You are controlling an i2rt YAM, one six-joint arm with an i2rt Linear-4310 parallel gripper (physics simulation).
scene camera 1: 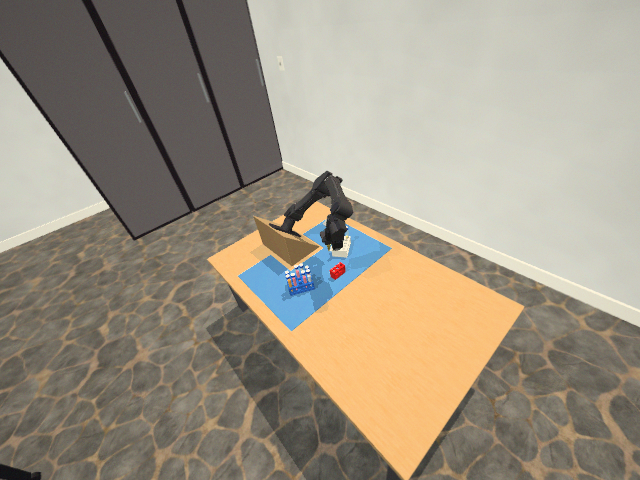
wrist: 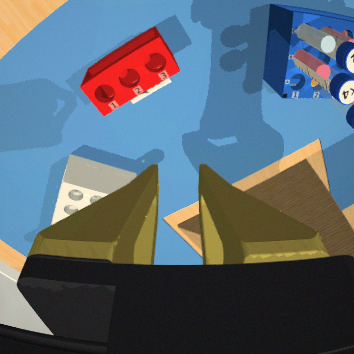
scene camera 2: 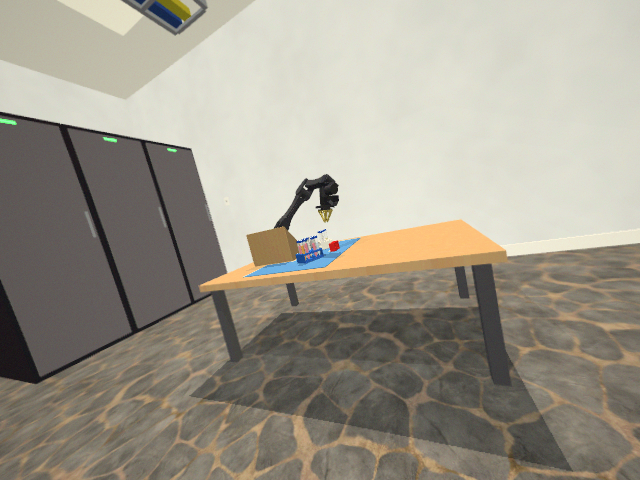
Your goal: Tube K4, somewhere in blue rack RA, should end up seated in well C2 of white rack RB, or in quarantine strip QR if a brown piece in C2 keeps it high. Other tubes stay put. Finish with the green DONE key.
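Places are measured from the arm's base along level axes (x back, y right, z up), in centimetres.
Where they show: gripper, fingertip midpoint: (scene camera 1: 330, 250) (wrist: 178, 175) (scene camera 2: 326, 222); arm's base, link origin: (scene camera 1: 285, 231) (scene camera 2: 277, 240).
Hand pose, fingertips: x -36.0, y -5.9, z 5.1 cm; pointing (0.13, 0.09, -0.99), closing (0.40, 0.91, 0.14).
Things, the pixels of their top centre, and the offset from my fingertips. "pt": a spot on its surface instead. Level surfaces: height alone.
- Blue rack RA, top centre: (wrist: 342, 60) (scene camera 1: 299, 279) (scene camera 2: 308, 251) dx +5.7, dy +17.2, dz -13.1 cm
- Tube K4, surface spot: (wrist: 345, 92) pt dx +3.7, dy +12.3, dz -5.6 cm
- White rack RB, top centre: (wrist: 86, 228) (scene camera 1: 341, 242) (scene camera 2: 324, 240) dx +12.9, dy -16.0, dz -13.1 cm
- red quarantine strip QR, top centre: (wrist: 128, 77) (scene camera 1: 337, 267) (scene camera 2: 333, 242) dx -0.8, dy -2.2, dz -13.1 cm
- blue mat, surface height: dz -18.1 cm
- long wooden table, surface height: dz -18.4 cm
Blue rack RA (scene camera 1: 299, 282) (scene camera 2: 309, 253) (wrist: 279, 53) stands on the blue mat and holds several capped tubes. Tube K4 (wrist: 345, 92) sits in its front row, at the right edge of the wrist view. White rack RB (scene camera 1: 341, 248) (wrist: 84, 173) lies under my arm, partly hidden behind the left finger. The red quarantine strip QR (scene camera 1: 337, 270) (scene camera 2: 333, 246) (wrist: 130, 75) has three numbered wells, all empty. My gripper (scene camera 2: 324, 214) (wrist: 178, 175) hangs above the mat between the white rack and the cardboard box. Its fingers stand narrowly apart with nothing between them.
A tilted cardboard box (scene camera 1: 284, 240) (scene camera 2: 269, 247) (wrist: 288, 197) stands just beside the gripper, near the arm's base. The blue mat (scene camera 1: 289, 310) (wrist: 175, 116) covers the near-left end of the long wooden table (scene camera 1: 413, 335) (scene camera 2: 413, 248).
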